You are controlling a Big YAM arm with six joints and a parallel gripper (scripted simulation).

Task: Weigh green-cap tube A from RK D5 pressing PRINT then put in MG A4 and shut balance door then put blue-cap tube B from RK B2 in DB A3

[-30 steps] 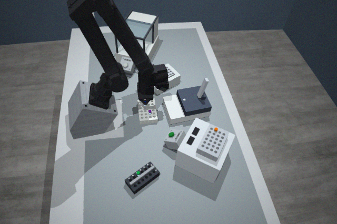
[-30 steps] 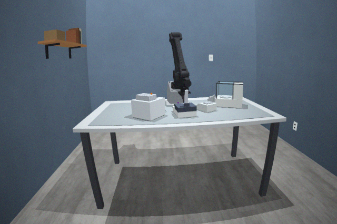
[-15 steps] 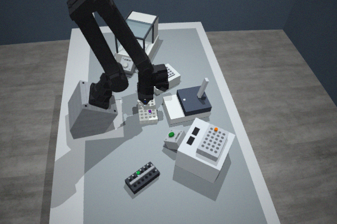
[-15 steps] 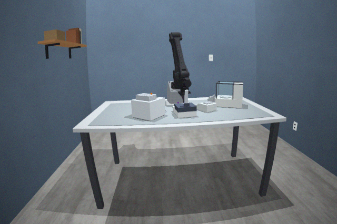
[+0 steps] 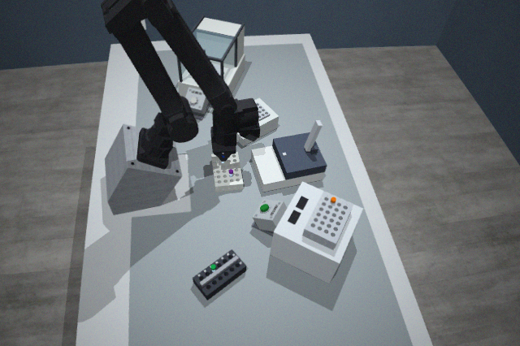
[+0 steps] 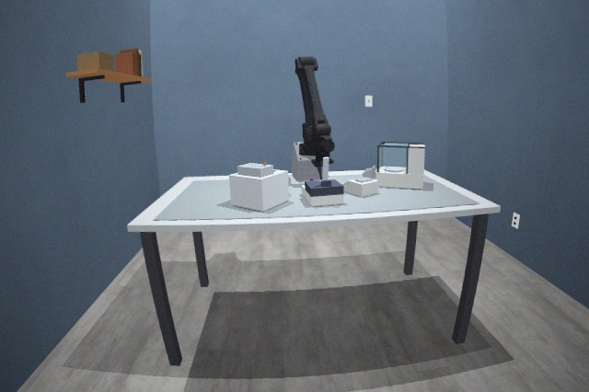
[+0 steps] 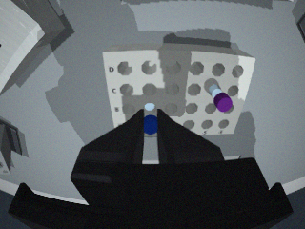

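My hand is 1 cm short of the white tube rack, 3 cm to the left of it and 3 cm above it. From my hand the other things lie so: black magnet block 2 cm behind, 37 cm to the right, 3 cm below; then dry block DB 10 cm ahead, 17 cm to the left, 2 cm below; then tube B 2 cm below.
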